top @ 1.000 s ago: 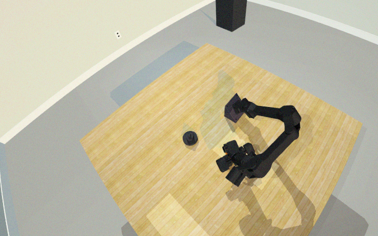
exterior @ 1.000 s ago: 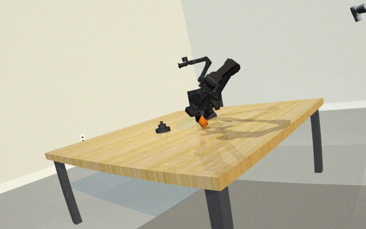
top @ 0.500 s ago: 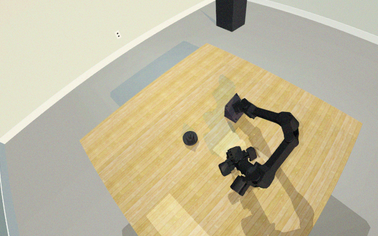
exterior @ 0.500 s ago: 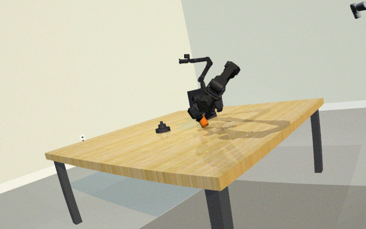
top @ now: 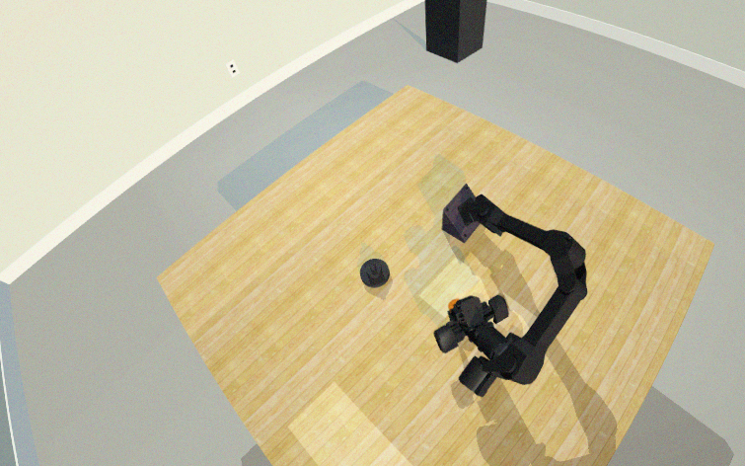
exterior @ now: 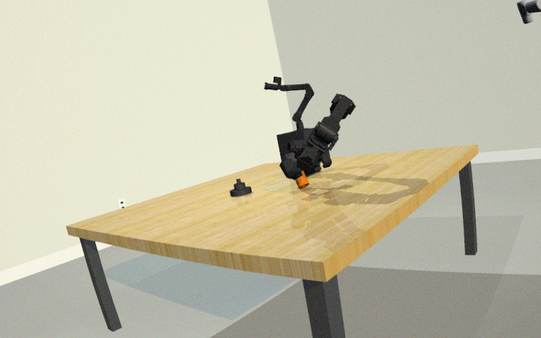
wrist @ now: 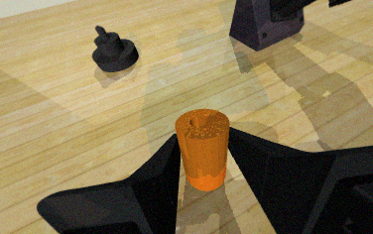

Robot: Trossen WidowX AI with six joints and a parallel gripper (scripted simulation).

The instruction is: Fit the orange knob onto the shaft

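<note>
The orange knob is 10 mm to the left of my gripper tip. Round my gripper tip: dark round pedestal (240 mm to the right, 70 mm ahead, 10 mm below).
</note>
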